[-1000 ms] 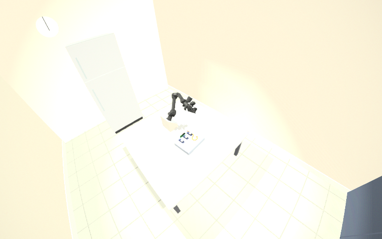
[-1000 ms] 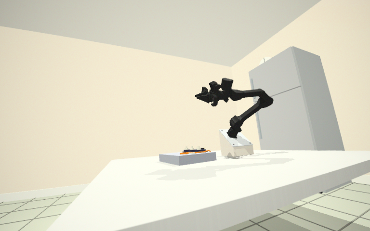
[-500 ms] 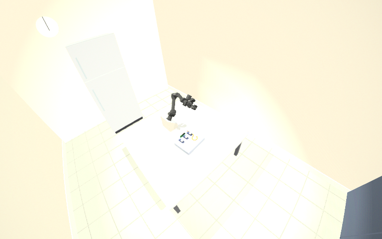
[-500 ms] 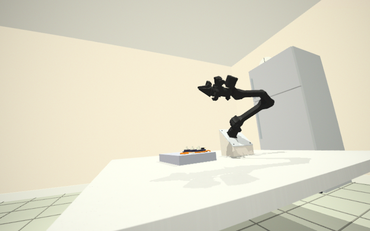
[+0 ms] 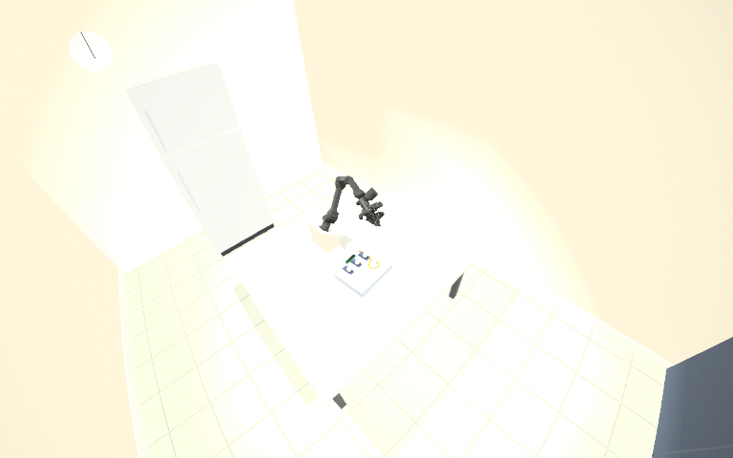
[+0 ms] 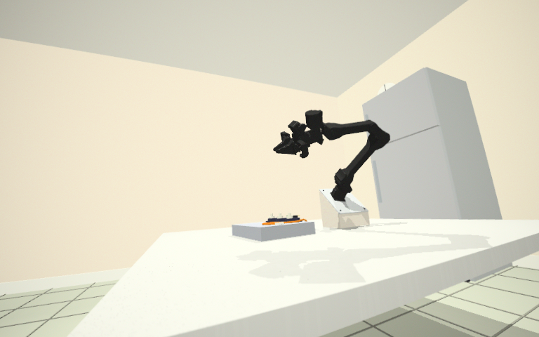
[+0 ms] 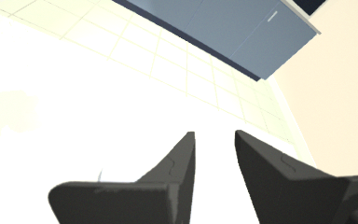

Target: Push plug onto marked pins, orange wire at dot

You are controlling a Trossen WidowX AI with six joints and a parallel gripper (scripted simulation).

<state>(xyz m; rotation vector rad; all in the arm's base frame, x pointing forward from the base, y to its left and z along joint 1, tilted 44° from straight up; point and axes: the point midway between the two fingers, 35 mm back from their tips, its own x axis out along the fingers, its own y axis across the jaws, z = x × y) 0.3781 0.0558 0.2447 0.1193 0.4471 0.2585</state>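
My gripper tip is now 10 cm past the green band, 19 cm to the left of it and 26 cm above it. Round my gripper tip: grey holder plate (4 cm ahead, 12 cm to the right, 31 cm below).
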